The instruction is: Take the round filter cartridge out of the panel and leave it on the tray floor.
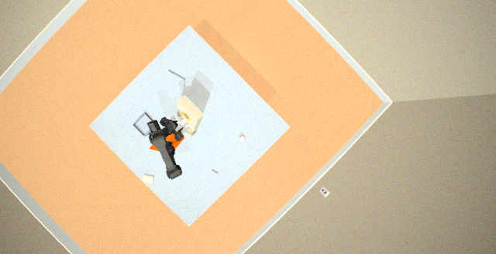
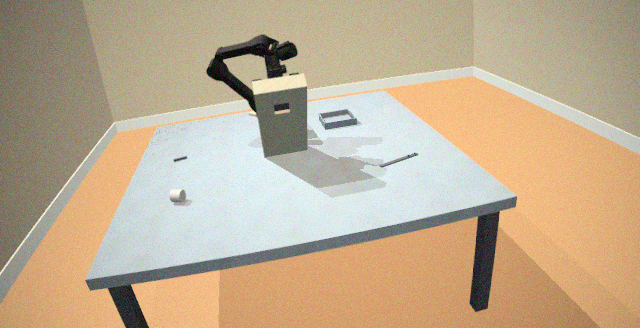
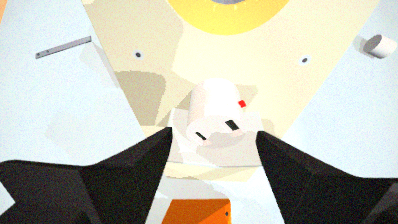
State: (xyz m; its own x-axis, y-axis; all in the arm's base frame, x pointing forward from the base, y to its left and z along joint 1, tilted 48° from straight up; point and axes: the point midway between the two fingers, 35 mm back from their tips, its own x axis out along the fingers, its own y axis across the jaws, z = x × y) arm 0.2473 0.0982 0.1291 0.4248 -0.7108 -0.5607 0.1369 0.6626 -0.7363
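The round white filter cartridge lies 10 mm ahead of my gripper tip and 10 mm below it. Round my gripper tip: short dark strip: 230 mm behind, 430 mm to the right, 230 mm below; then tray: 270 mm behind, 320 mm to the left, 220 mm below.
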